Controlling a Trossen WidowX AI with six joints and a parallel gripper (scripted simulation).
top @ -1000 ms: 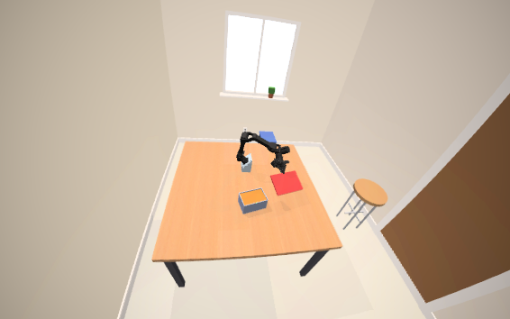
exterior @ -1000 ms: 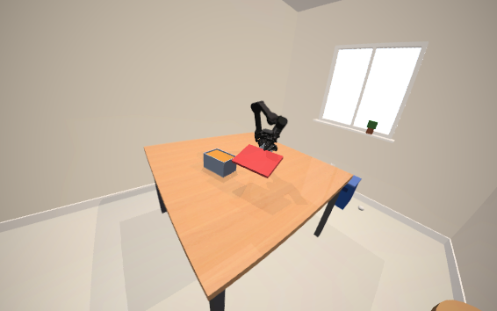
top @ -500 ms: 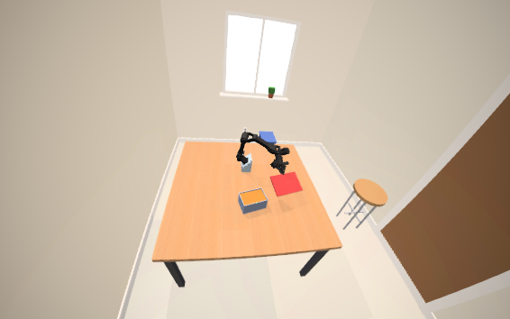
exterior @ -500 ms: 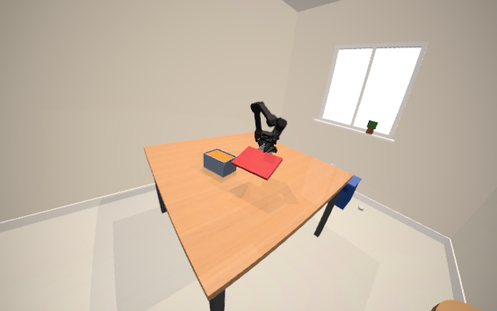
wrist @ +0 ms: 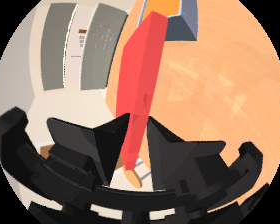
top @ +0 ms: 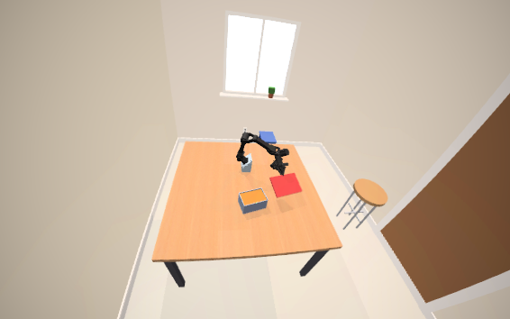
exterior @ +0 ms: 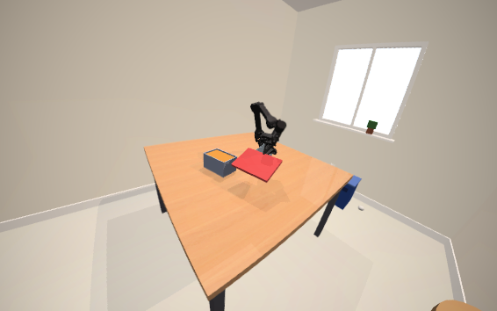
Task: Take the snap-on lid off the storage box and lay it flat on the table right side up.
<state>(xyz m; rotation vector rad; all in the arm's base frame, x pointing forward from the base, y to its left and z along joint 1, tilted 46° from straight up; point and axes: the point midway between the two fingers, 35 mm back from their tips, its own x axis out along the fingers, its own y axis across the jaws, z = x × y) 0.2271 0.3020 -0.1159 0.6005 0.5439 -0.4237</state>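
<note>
The red lid lies 70 mm ahead of my gripper tip, 30 mm to the left of it and 20 mm below it. Also, from my gripper tip: storage box (170 mm ahead, 240 mm to the right, 120 mm below).
</note>
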